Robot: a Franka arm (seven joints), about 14 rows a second.
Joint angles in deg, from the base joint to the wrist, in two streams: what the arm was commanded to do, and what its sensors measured. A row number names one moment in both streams.
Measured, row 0:
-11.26, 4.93, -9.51, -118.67, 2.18, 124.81, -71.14
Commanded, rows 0 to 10:
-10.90, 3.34, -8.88, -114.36, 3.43, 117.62, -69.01
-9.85, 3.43, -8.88, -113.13, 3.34, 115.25, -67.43
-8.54, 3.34, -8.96, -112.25, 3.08, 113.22, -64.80
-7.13, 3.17, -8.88, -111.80, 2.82, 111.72, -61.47
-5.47, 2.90, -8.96, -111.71, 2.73, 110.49, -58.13
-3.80, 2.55, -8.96, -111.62, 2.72, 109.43, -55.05
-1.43, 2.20, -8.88, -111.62, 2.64, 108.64, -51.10
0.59, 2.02, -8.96, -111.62, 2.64, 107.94, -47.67
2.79, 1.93, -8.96, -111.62, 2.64, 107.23, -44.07
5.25, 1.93, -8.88, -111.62, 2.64, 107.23, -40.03
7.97, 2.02, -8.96, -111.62, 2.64, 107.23, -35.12
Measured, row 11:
4.10, 2.53, -8.49, -112.35, 2.22, 109.01, -42.04
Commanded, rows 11 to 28:
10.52, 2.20, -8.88, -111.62, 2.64, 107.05, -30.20
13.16, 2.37, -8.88, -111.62, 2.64, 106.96, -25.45
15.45, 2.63, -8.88, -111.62, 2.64, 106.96, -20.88
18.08, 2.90, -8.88, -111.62, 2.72, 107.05, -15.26
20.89, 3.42, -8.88, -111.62, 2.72, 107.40, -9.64
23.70, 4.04, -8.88, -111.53, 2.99, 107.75, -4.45
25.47, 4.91, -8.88, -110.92, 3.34, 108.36, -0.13
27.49, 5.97, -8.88, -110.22, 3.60, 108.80, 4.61
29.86, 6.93, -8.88, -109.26, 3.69, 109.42, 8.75
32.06, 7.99, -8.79, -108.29, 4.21, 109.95, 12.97
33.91, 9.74, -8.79, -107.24, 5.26, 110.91, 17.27
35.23, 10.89, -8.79, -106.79, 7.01, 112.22, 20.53
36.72, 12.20, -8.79, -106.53, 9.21, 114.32, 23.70
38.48, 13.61, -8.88, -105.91, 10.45, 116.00, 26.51
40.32, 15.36, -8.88, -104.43, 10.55, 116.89, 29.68
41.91, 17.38, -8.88, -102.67, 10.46, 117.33, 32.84
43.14, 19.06, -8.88, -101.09, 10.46, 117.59, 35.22
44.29, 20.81, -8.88, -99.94, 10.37, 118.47, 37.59
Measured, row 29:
42.30, 16.17, -8.18, -105.10, 9.08, 118.26, 33.46
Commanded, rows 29 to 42:
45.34, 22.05, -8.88, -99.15, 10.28, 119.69, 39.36
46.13, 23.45, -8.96, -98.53, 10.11, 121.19, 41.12
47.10, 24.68, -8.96, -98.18, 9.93, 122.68, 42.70
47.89, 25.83, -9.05, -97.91, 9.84, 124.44, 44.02
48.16, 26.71, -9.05, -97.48, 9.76, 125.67, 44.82
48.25, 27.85, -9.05, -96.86, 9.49, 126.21, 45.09
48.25, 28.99, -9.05, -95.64, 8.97, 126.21, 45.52
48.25, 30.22, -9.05, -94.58, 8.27, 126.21, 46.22
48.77, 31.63, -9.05, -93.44, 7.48, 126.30, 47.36
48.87, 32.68, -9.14, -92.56, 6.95, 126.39, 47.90
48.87, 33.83, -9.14, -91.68, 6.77, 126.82, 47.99
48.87, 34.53, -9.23, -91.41, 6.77, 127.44, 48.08
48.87, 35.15, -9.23, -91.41, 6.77, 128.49, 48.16
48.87, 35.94, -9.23, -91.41, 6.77, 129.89, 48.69
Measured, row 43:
48.30, 33.38, -8.52, -93.87, 7.81, 128.25, 46.85
